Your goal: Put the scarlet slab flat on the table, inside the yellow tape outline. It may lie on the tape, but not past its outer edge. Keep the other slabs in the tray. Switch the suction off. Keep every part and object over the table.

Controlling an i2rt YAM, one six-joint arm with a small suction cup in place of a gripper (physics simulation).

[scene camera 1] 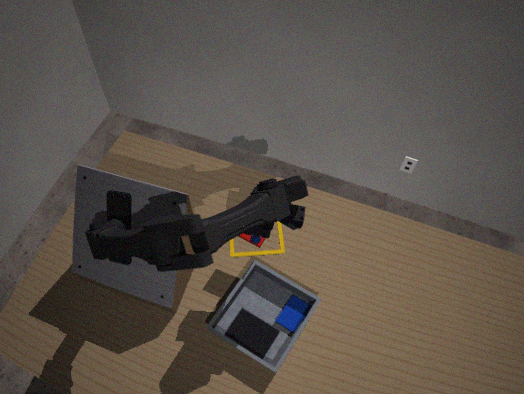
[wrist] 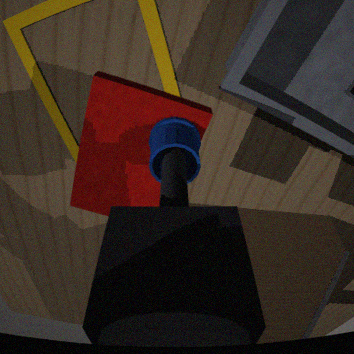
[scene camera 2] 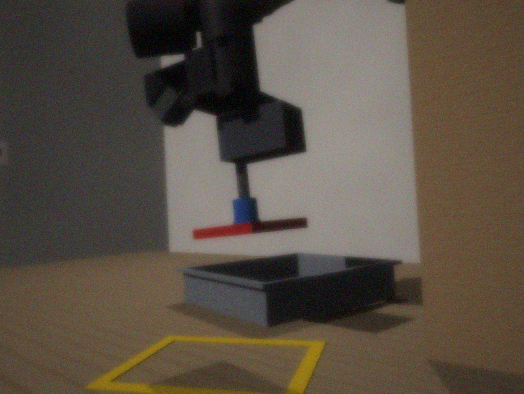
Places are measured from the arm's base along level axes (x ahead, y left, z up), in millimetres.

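Pixels of known places: hand, tool point: [scene camera 1: 255, 240] [wrist: 173, 132] [scene camera 2: 248, 234]; arm's base, link origin: [scene camera 1: 119, 228].
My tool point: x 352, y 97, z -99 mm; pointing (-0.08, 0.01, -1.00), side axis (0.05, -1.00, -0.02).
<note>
Ahead of a thing's pixels: the offset from my tool point to its middle. "spot": to the spot under its first point.
The scarlet slab @[18 mm back, 25 mm left, 7 mm up] [scene camera 1: 261, 243] [scene camera 2: 220, 231] [wrist: 107, 120] hangs nearly level under my blue suction cup [scene camera 1: 255, 239] [scene camera 2: 245, 220] [wrist: 175, 130], which grips it off-centre, near one edge. In scene camera 2 it is in the air, higher than the tray rim. The yellow tape outline @[spot: 6 mm ahead, 10 mm left, 107 mm down] [scene camera 1: 257, 253] [scene camera 2: 245, 342] [wrist: 160, 47] lies on the table; in the wrist view the slab covers part of it. The arm hides part of slab and outline in scene camera 1. The blue slab @[149 mm ahead, 160 mm right, 99 mm down] [scene camera 1: 291, 318] and black slab @[46 mm ahead, 239 mm right, 100 mm down] [scene camera 1: 252, 332] lie in the grey tray @[69 mm ahead, 188 mm right, 83 mm down] [scene camera 1: 298, 336] [scene camera 2: 225, 297] [wrist: 257, 95].
The tray stands close beside the tape outline. The arm's base stands on a raised grey-topped block [scene camera 1: 125, 282], whose wooden side [scene camera 2: 470, 200] fills the right of scene camera 2. A wall rises behind the table's far edge. Arm shadows fall over the table and outline.
</note>
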